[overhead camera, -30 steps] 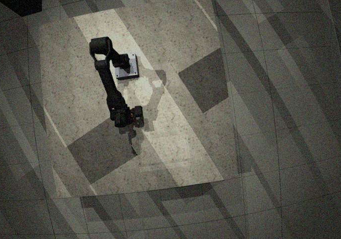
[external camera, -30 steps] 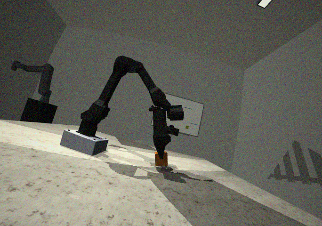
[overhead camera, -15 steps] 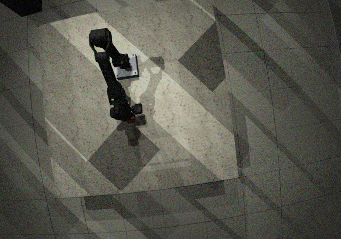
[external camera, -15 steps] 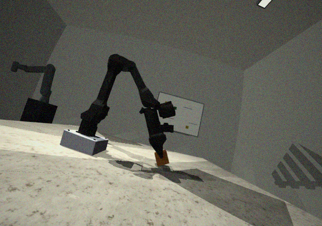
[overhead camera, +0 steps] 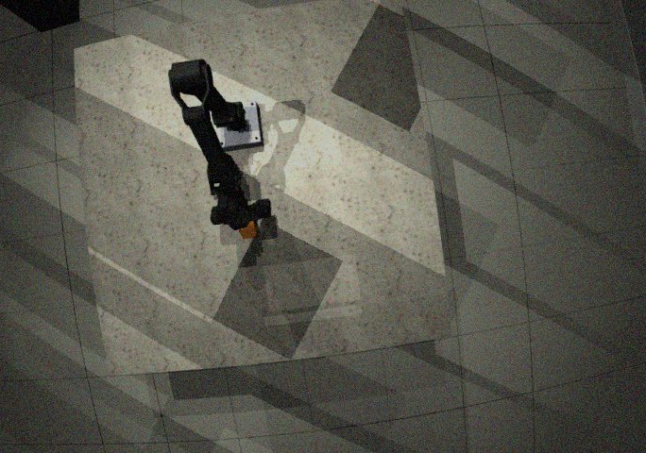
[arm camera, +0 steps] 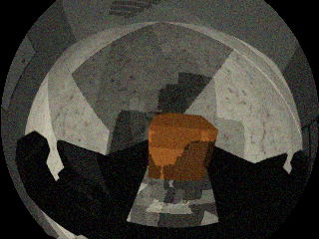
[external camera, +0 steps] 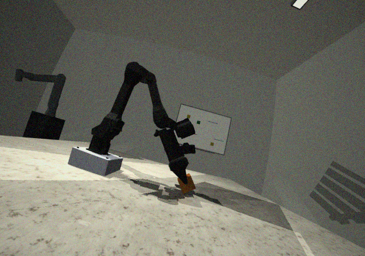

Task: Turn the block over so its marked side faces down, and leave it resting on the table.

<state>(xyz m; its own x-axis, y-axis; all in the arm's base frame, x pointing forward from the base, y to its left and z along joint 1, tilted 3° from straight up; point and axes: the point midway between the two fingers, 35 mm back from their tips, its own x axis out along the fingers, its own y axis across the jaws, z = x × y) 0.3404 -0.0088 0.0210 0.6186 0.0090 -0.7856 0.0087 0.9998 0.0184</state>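
Right now the orange block is 10 mm behind my gripper tip and 10 mm below it.
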